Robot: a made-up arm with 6 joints. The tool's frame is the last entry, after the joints.
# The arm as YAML. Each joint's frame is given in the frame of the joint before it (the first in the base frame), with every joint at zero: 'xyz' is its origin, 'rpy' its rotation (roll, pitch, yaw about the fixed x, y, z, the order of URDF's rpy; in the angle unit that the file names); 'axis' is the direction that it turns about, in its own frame. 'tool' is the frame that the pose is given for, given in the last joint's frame.
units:
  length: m
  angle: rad
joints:
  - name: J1
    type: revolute
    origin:
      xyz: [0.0, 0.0, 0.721]
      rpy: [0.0, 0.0, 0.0]
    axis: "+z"
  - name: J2
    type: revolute
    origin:
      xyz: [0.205, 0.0, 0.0]
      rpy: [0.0, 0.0, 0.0]
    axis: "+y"
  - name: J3
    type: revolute
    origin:
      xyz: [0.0, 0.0, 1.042]
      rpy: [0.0, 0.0, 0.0]
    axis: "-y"
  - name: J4
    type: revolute
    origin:
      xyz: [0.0, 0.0, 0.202]
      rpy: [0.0, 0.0, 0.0]
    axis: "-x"
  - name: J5
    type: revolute
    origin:
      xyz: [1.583, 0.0, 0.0]
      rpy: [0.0, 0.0, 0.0]
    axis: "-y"
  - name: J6
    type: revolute
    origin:
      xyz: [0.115, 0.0, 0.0]
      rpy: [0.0, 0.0, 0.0]
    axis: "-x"
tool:
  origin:
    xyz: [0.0, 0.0, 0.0]
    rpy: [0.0, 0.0, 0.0]
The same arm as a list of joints. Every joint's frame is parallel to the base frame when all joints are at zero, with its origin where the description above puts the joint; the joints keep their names.
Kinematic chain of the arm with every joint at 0, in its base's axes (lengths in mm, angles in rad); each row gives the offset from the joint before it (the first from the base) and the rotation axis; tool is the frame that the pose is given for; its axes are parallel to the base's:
J1: xyz 0.0 0.0 721.0 axis +z
J2: xyz 205.0 0.0 0.0 axis +y
J3: xyz 0.0 0.0 1042.0 axis -y
J4: xyz 0.0 0.0 202.0 axis -x
J5: xyz 1583.0 0.0 0.0 axis -y
J6: xyz 115.0 0.0 0.0 axis -x
tool: xyz 0.0 0.0 0.0

